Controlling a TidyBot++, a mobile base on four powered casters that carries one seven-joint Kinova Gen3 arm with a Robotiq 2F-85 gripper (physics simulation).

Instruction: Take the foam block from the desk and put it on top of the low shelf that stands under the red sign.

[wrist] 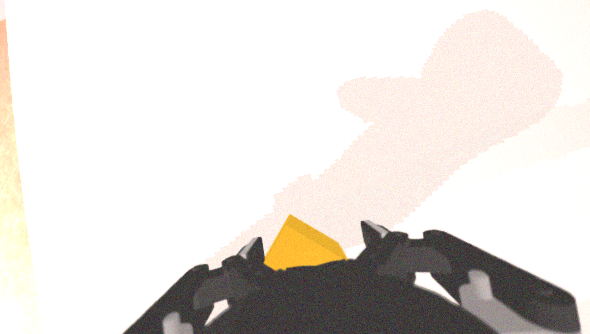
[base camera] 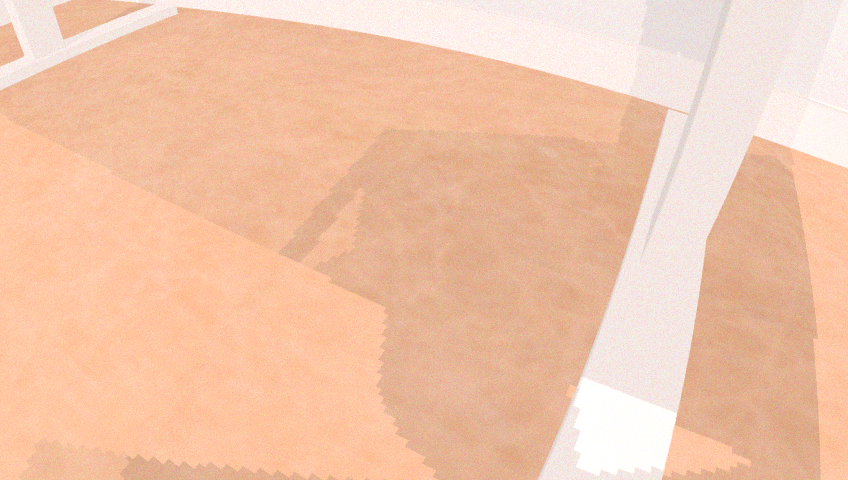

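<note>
The foam block is orange-yellow and shows in the wrist view at the bottom middle. It lies on the white desk top, turned at an angle to the gripper, and its near part is hidden behind the dark gripper body. My gripper is open, and the block shows in the gap between its two fingertips, with no grip on it. How far the fingertips stand above the desk is hard to tell. The low shelf and the red sign do not show in either view.
In the base camera view a white leg rises close by at the right, and a white frame stands on the orange-brown floor at the far left. A pale wall runs along the back. The desk's edge shows at the left of the wrist view.
</note>
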